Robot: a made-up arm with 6 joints.
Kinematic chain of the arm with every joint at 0, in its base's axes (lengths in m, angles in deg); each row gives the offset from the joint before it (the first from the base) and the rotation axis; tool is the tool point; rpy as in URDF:
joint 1: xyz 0 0 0.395 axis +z
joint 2: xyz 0 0 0 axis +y
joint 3: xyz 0.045 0 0.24 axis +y
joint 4: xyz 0.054 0 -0.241 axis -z
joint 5: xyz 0 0 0 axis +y
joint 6: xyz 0.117 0 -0.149 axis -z
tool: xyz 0 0 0 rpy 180 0 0
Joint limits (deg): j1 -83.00..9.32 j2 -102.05..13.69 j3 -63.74..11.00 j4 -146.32..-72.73 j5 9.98..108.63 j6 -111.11..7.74
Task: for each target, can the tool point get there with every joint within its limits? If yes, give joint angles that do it. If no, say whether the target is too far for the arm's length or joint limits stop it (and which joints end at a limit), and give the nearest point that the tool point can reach.
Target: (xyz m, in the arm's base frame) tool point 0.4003 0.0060 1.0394
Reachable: no: too far | nearest point 0.2737 -0.0315 0.8262 | short by 0.251 m
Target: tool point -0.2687 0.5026 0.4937
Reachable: no: joint limits stop it (at a limit: joint 2, joint 3, joint 4, joint 5) | nearest point -0.1787 0.3342 0.7336 | short by 0.307 m
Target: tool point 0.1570 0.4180 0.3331
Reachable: no: joint limits stop it (at a limit: joint 1, joint 5) | nearest point 0.2052 0.1243 0.3331 | short by 0.298 m
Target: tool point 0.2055 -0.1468 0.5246
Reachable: yes | joints -46.43 -55.96 -24.29 -116.74 21.75 -72.21
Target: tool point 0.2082 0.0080 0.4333
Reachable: yes | joints 1.07 -74.75 0.57 -125.98 36.61 -1.99
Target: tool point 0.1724 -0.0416 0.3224
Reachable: yes | joints -24.66 -57.18 4.91 -130.50 24.43 -77.58
